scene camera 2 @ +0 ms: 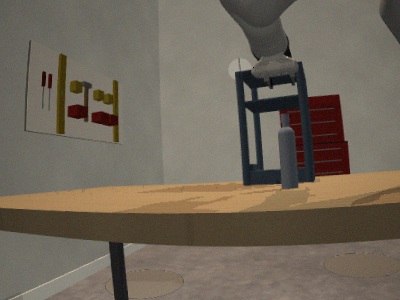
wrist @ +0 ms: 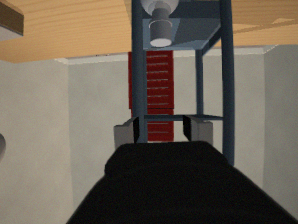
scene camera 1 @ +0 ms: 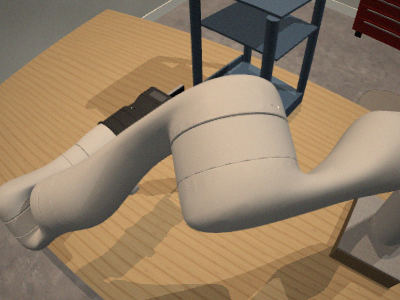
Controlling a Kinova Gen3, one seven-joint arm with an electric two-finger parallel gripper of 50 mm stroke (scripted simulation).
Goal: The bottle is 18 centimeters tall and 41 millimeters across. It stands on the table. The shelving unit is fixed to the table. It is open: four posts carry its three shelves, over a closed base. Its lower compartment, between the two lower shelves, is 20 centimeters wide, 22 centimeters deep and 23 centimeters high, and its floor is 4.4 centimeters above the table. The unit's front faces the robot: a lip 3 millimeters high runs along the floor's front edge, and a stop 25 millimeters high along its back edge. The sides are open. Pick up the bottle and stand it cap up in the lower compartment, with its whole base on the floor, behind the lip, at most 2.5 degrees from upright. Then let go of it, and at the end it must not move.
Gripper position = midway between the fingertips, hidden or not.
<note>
In view: the gripper (scene camera 1: 194, 95), a grey bottle (scene camera 2: 287, 147) and a shelving unit (scene camera 2: 253, 174).
The gripper also shows in the wrist view (wrist: 160, 125).
</note>
